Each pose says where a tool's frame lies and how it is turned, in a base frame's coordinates. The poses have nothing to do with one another.
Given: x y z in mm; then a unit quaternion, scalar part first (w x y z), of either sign.
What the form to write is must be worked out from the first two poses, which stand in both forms.
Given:
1: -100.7, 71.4, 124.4, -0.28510, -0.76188, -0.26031, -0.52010
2: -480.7, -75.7, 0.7, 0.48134, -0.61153, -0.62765, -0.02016
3: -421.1, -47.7, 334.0, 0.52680, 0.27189, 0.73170, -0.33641
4: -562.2, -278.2, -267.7, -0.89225, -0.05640, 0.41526, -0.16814
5: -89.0, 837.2, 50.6, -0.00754, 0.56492, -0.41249, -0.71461
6: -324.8, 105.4, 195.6, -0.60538, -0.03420, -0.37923, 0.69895
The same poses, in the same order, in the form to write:
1: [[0.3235, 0.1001, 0.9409, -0.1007], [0.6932, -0.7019, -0.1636, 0.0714], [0.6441, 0.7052, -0.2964, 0.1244], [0, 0, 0, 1]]
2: [[0.2113, 0.7871, -0.5796, -0.4807], [0.7482, 0.2513, 0.6140, -0.0757], [0.6289, -0.5634, -0.5358, 0.0007], [0, 0, 0, 1]]
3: [[-0.2971, 0.7523, 0.5880, -0.4211], [0.0434, 0.6258, -0.7788, -0.0477], [-0.9539, -0.2058, -0.2186, 0.3340], [0, 0, 0, 1]]
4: [[0.5986, -0.3469, -0.7221, -0.5622], [0.2532, 0.9371, -0.2403, -0.2782], [0.7600, -0.0390, 0.6488, -0.2677], [0, 0, 0, 1]]
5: [[-0.3616, -0.4768, -0.8012, -0.0890], [-0.4553, -0.6596, 0.5981, 0.8372], [-0.8136, 0.5810, 0.0214, 0.0506], [0, 0, 0, 1]]
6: [[-0.2647, 0.8722, 0.4113, -0.3248], [-0.8203, 0.0206, -0.5715, 0.1054], [-0.5070, -0.4887, 0.7100, 0.1956], [0, 0, 0, 1]]
